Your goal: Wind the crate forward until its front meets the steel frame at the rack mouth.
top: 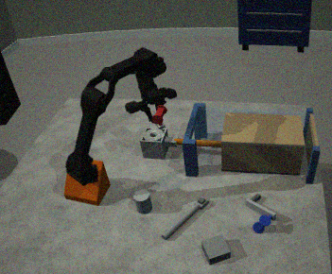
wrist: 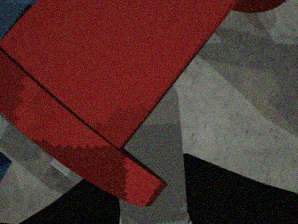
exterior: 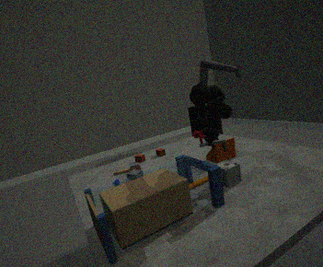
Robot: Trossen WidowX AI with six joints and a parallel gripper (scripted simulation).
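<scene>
The winch handle with red knob lies 20 mm above my gripper tip. Also, from my gripper tip: red handle 40 mm above, 30 mm to the right, 20 mm ahead; then grey block 440 mm to the right, 210 mm ahead, 170 mm below; then grey winch 160 mm below, 50 mm to the left, 50 mm behind.
</scene>
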